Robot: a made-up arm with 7 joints. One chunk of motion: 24 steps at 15 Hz.
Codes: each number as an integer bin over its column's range. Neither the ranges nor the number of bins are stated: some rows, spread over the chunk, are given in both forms.
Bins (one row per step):
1: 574 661 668 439 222 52 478
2: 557 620 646 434 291 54 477
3: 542 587 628 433 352 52 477
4: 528 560 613 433 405 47 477
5: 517 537 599 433 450 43 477
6: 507 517 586 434 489 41 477
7: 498 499 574 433 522 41 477
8: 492 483 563 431 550 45 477
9: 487 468 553 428 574 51 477
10: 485 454 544 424 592 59 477
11: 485 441 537 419 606 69 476
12: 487 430 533 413 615 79 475
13: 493 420 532 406 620 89 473
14: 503 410 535 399 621 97 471
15: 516 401 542 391 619 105 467
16: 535 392 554 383 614 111 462
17: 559 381 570 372 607 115 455
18: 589 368 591 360 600 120 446
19: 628 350 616 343 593 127 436
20: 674 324 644 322 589 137 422
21: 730 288 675 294 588 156 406
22: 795 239 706 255 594 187 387
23: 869 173 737 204 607 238 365
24: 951 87 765 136 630 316 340
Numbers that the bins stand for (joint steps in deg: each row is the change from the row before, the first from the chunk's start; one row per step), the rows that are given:
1: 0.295 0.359 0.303 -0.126 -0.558 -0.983 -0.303
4: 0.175 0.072 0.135 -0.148 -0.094 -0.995 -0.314
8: 0.080 -0.147 -0.017 -0.155 0.273 -1.000 -0.314
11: 0.062 -0.266 -0.096 -0.199 0.415 -0.941 -0.326
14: 0.109 -0.354 -0.102 -0.272 0.453 -0.873 -0.385
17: 0.256 -0.437 0.005 -0.371 0.417 -0.829 -0.573
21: 0.705 -0.701 0.324 -0.656 0.369 -0.729 -1.149
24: 1.284 -1.273 0.598 -1.233 0.475 -0.338 -1.924
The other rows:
2: 0.251 0.243 0.236 -0.144 -0.383 -0.978 -0.314
3: 0.211 0.149 0.181 -0.148 -0.229 -0.983 -0.314
5: 0.146 0.007 0.093 -0.148 0.020 -1.005 -0.314
6: 0.120 -0.050 0.053 -0.144 0.118 -1.010 -0.314
7: 0.096 -0.101 0.017 -0.148 0.202 -1.010 -0.314
9: 0.067 -0.190 -0.047 -0.166 0.334 -0.985 -0.314
10: 0.062 -0.229 -0.075 -0.181 0.379 -0.966 -0.314
12: 0.067 -0.298 -0.108 -0.221 0.438 -0.917 -0.338
13: 0.083 -0.326 -0.111 -0.247 0.450 -0.893 -0.361
15: 0.143 -0.380 -0.081 -0.301 0.448 -0.854 -0.432
16: 0.193 -0.406 -0.044 -0.331 0.435 -0.839 -0.491
18: 0.335 -0.474 0.068 -0.415 0.400 -0.817 -0.679
19: 0.437 -0.525 0.145 -0.477 0.382 -0.800 -0.796
20: 0.558 -0.599 0.230 -0.554 0.372 -0.775 -0.961
22: 0.875 -0.841 0.418 -0.798 0.384 -0.653 -1.372
23: 1.069 -1.028 0.513 -0.985 0.417 -0.529 -1.631

